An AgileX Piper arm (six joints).
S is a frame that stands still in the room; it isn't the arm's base.
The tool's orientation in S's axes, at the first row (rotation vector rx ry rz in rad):
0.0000 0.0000 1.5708
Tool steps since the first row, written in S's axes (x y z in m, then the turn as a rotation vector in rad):
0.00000 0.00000 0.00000 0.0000 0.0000 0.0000
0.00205 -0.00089 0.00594 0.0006 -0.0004 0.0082
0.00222 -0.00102 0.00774 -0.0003 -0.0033 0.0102
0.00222 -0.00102 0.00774 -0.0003 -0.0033 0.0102
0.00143 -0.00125 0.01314 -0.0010 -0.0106 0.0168
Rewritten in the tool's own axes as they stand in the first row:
0.00000 0.00000 0.00000 0.0000 0.0000 0.0000
-0.00089 -0.00205 0.00594 -0.0004 -0.0006 0.0082
-0.00102 -0.00222 0.00774 -0.0033 0.0003 0.0102
-0.00102 -0.00222 0.00774 -0.0033 0.0003 0.0102
-0.00125 -0.00143 0.01314 -0.0106 0.0010 0.0168

